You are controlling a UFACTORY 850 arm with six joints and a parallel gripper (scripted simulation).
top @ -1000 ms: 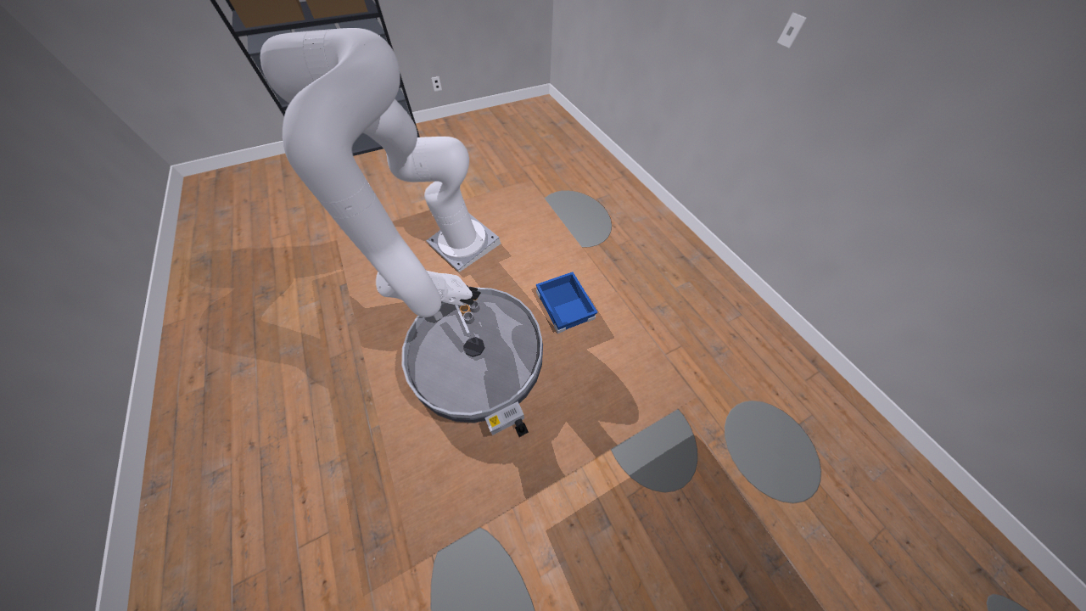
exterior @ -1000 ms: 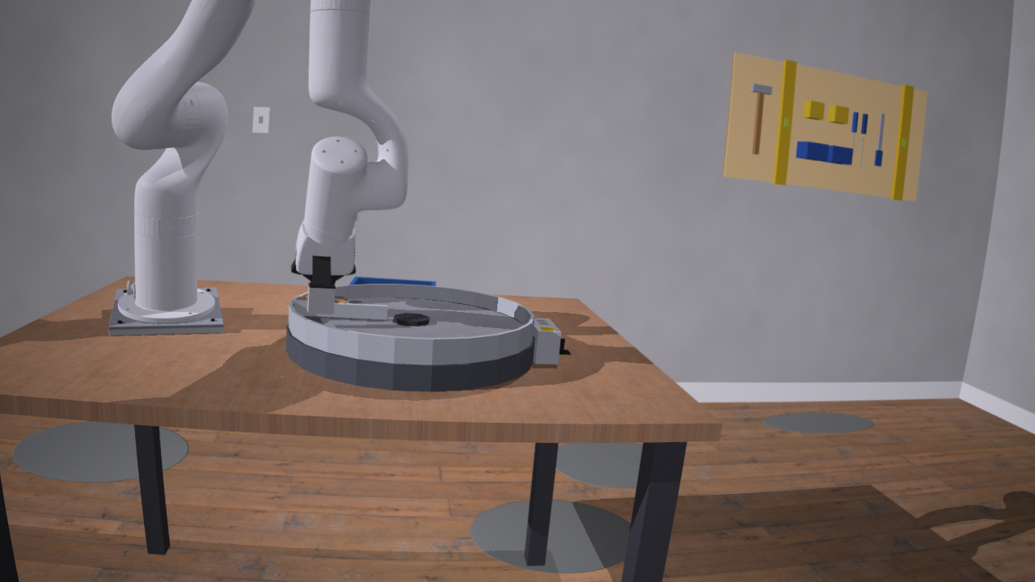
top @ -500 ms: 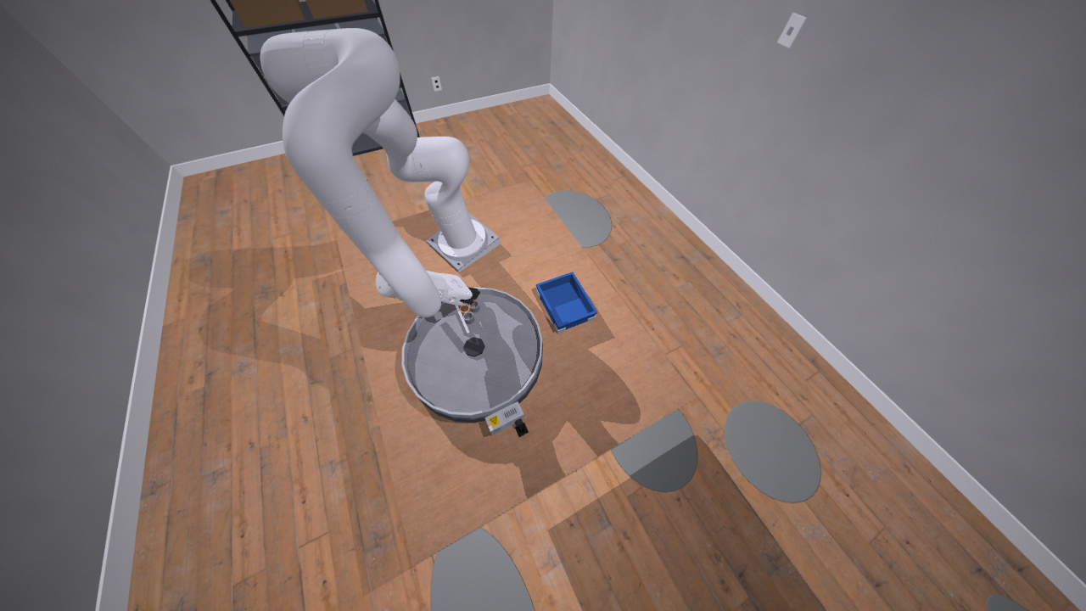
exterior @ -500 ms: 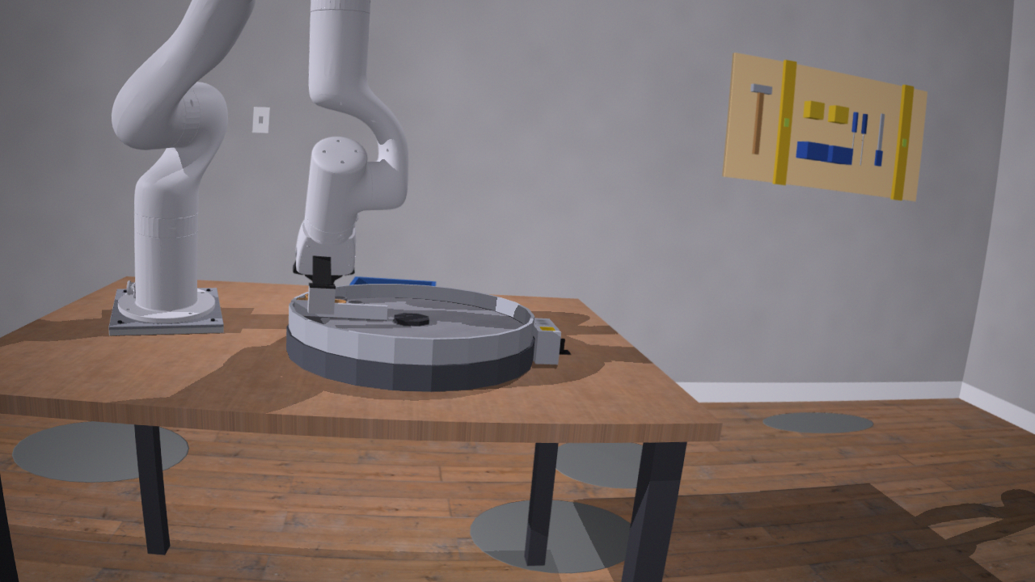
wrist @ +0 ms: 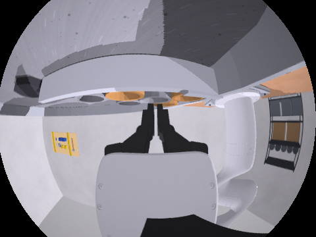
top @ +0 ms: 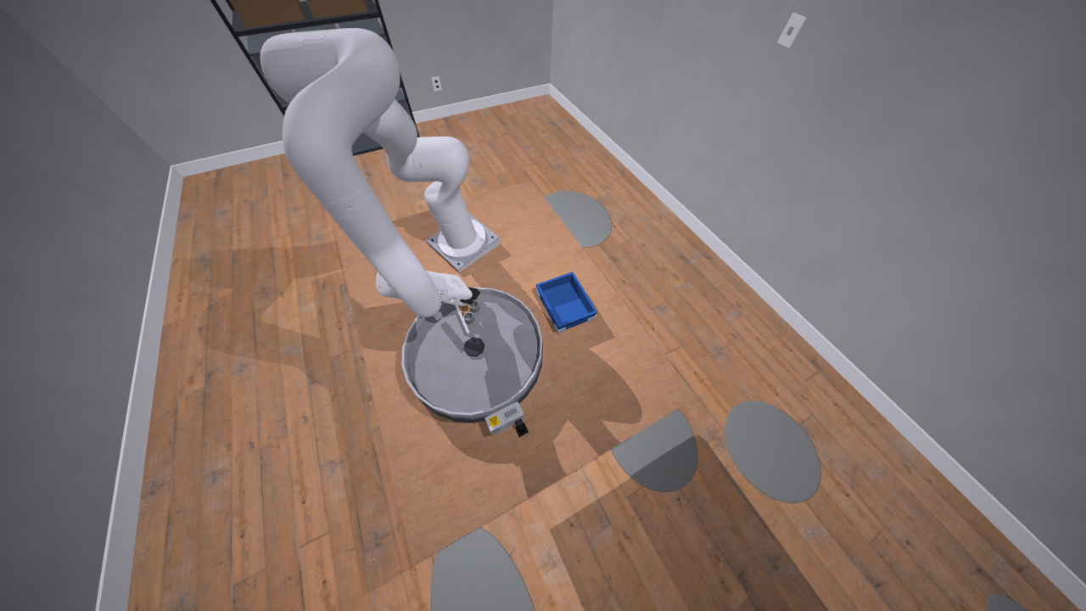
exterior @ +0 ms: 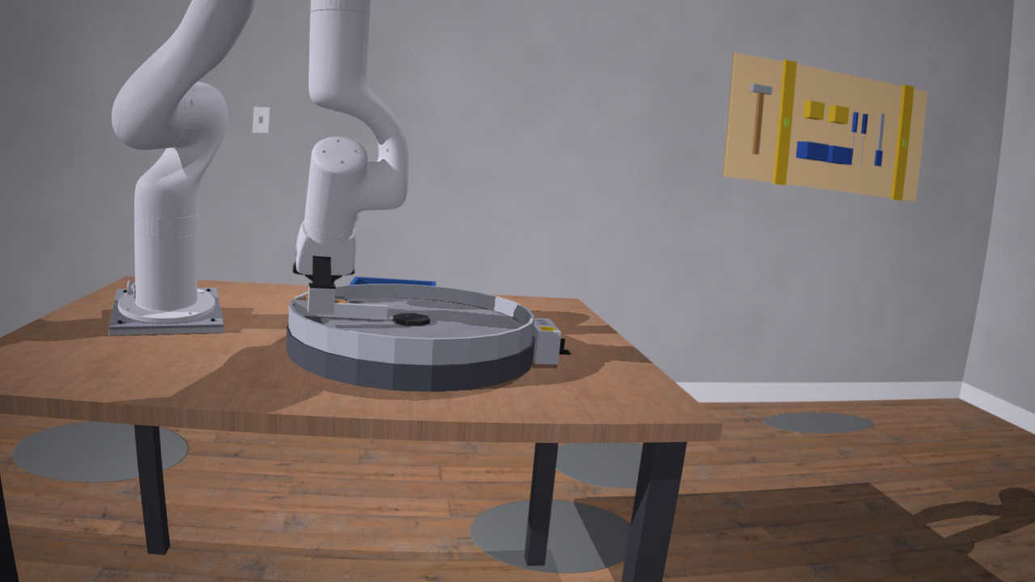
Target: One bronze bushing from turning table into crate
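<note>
Now: hand 15 cm short of the blue crate, 28 cm to the right of it and 7 cm above it. Also, from my hand: turning table: 16 cm ahead, 8 cm to the right, 4 cm below.
</note>
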